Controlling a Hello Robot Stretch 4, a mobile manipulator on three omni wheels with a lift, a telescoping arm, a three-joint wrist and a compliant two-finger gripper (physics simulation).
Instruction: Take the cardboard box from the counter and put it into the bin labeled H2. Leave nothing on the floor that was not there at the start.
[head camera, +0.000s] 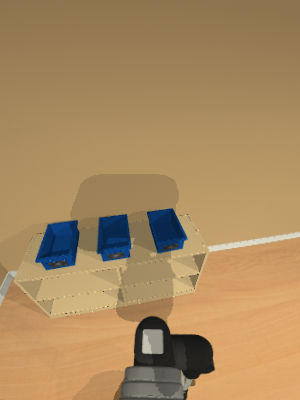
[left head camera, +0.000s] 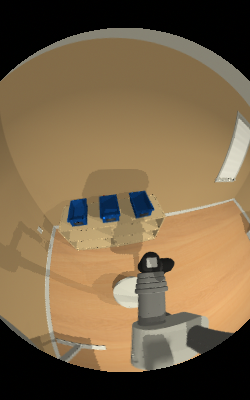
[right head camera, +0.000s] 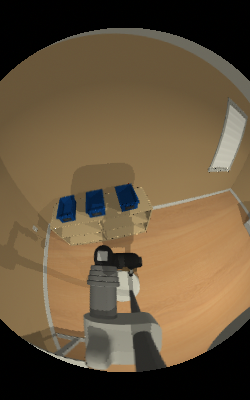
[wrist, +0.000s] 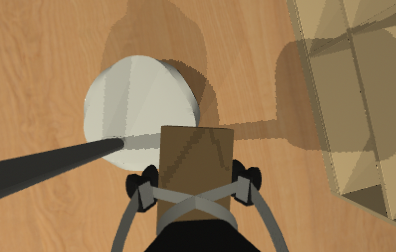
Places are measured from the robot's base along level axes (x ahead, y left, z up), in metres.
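Pixels of known places: gripper, fingertip midpoint: (wrist: 193, 176); robot's base, origin of the base link: (left head camera: 130, 291) (right head camera: 122, 284) (wrist: 148, 115).
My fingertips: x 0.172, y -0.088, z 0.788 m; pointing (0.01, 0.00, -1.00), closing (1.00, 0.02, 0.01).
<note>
For each thing: its middle in the pictures, then the offset to it from my fingertips.
- brown cardboard box, body centre: (wrist: 194, 175) dx +0.000, dy +0.006, dz +0.024 m
- middle bin, body centre: (head camera: 114, 237) (left head camera: 108, 208) (right head camera: 95, 202) dx +0.675, dy +0.347, dz -0.146 m
- left bin, body centre: (head camera: 61, 244) (left head camera: 78, 212) (right head camera: 66, 208) dx +0.603, dy +0.688, dz -0.146 m
My gripper (wrist: 193, 176) is shut on the brown cardboard box (wrist: 196, 160), with a fingertip on each side of it, in the wrist view. The wrist view looks down past the box to the floor. In the head views my wrist hides the gripper almost wholly. Three blue bins stand open on the shelf unit; their labels are too small to read. The rightmost bin, H2 (head camera: 167, 231) (left head camera: 141, 204) (right head camera: 127, 198), is empty. The gripper is in front of the shelf unit, not over a bin.
The middle bin (head camera: 115, 236) and the left bin (head camera: 59, 244) stand beside it on the shelf unit (head camera: 89, 261) (wrist: 320, 100) against the wall. My round white base (wrist: 142, 105) and the dark mast (wrist: 60, 161) show left of the box in the wrist view.
</note>
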